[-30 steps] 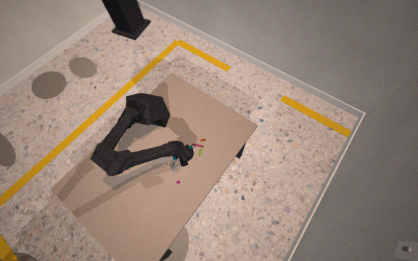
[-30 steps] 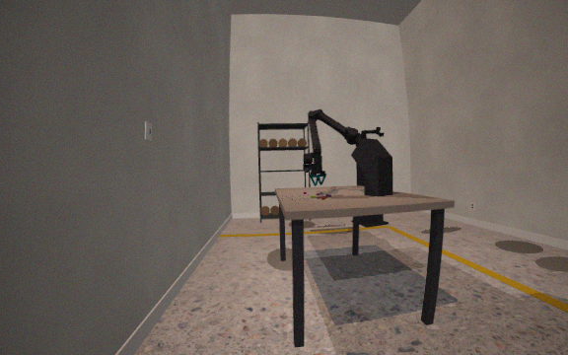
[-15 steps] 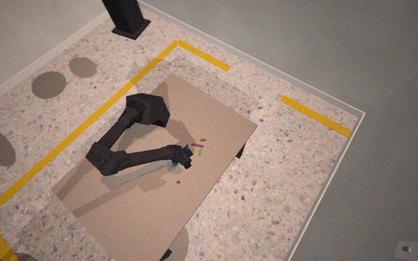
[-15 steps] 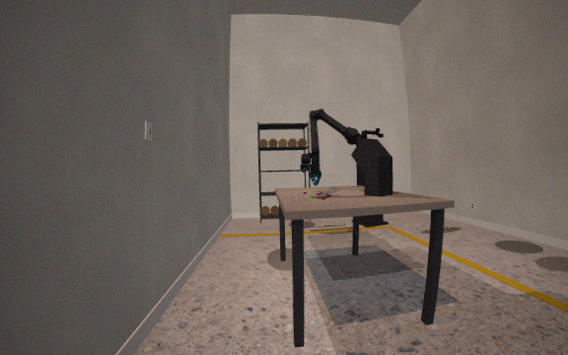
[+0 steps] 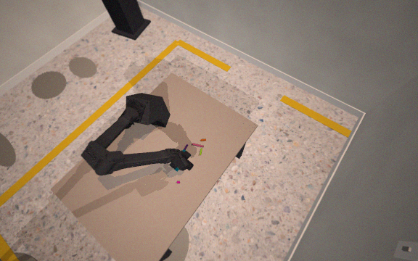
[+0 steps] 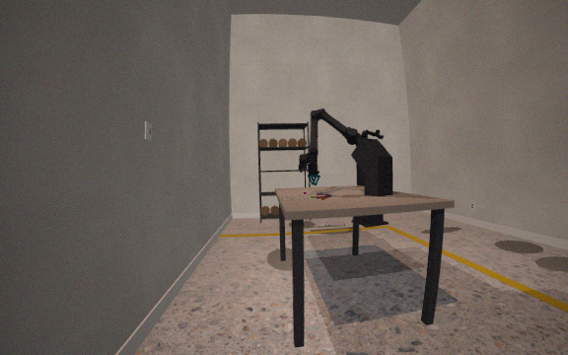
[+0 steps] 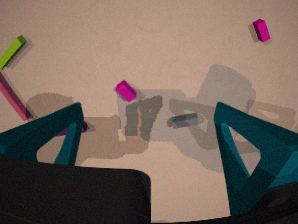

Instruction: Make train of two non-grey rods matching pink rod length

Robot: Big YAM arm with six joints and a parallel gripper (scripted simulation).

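The orange rod is 240 mm to the left of my hand, 70 mm below it and 40 mm ahead of it. The rest, counted from my hand: purple rod 120 mm to the left, 70 mm below, 50 mm behind; then lime rod 140 mm to the left, 70 mm below, 70 mm ahead; then grey rod 70 mm below, 70 mm behind, 30 mm to the right.
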